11 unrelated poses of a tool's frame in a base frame.
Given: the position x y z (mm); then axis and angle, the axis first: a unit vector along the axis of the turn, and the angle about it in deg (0 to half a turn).
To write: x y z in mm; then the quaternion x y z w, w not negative. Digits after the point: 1 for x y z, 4 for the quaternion.
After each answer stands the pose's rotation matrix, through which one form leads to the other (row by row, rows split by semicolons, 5 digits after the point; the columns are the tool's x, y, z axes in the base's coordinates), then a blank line. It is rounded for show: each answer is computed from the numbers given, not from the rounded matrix.
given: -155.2 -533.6 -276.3 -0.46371 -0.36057 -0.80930 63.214
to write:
-155.2 -533.6 -276.3 -0.2430 -0.1890 -0.4241 0.8517
0.56878 0.81431 -0.11572; -0.63061 0.52208 0.57425; 0.52803 -0.25365 0.81046

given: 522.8 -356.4 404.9 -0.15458 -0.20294 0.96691 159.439
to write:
522.8 -356.4 404.9 -0.1521 -0.1997 0.9514 0.1785
-0.89003 -0.27884 -0.36068; 0.40033 -0.85655 -0.32566; -0.21814 -0.43424 0.87399

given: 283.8 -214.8 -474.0 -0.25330 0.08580 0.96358 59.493
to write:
283.8 -214.8 -474.0 -0.1257 0.0426 0.4781 0.8682
0.53923 -0.84089 -0.04625; 0.81948 0.51127 0.25894; -0.19409 -0.17753 0.96479

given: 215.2 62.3 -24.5 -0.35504 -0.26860 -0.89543 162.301
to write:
215.2 62.3 -24.5 -0.3508 -0.2654 -0.8848 0.1538
-0.70653 0.45844 0.53912; -0.08601 -0.81179 0.57758; 0.70244 0.36171 0.61298

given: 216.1 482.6 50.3 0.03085 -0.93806 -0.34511 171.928
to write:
216.1 482.6 50.3 0.0308 -0.9357 -0.3443 0.0704
-0.98820 -0.00913 -0.15291; -0.10605 0.76109 0.63992; 0.11053 0.64859 -0.75307

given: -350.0 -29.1 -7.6 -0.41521 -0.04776 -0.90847 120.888
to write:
-350.0 -29.1 -7.6 -0.3612 -0.0415 -0.7903 0.4933
-0.25246 0.80964 0.52986; -0.74961 -0.50991 0.42198; 0.61184 -0.29066 0.73564

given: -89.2 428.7 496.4 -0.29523 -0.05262 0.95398 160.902
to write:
-89.2 428.7 496.4 -0.2911 -0.0519 0.9408 0.1659
-0.77544 -0.28191 -0.56500; 0.34234 -0.93958 -0.00104; -0.53056 -0.19423 0.82509

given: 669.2 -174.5 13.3 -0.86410 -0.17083 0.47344 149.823
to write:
669.2 -174.5 13.3 -0.8343 -0.1649 0.4571 0.2603
0.52767 0.03724 -0.84863; 0.51321 -0.81007 0.28357; -0.67689 -0.58516 -0.44656

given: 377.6 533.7 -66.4 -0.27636 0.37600 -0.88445 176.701
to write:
377.6 533.7 -66.4 -0.2762 0.3758 -0.8841 0.0288
-0.84572 -0.15675 0.51008; -0.25855 -0.71583 -0.64865; 0.46681 -0.68046 0.56486

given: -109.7 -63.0 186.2 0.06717 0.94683 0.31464 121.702
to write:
-109.7 -63.0 186.2 0.0587 0.8269 0.2748 0.4871
-0.51862 -0.17067 0.83780; 0.36471 0.84209 0.39732; -0.77332 0.51161 -0.37448

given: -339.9 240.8 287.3 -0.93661 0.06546 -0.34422 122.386
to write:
-339.9 240.8 287.3 -0.8207 0.0574 -0.3016 0.4819
0.81147 0.19653 0.55036; -0.38483 -0.52904 0.75632; 0.43980 -0.82553 -0.35367

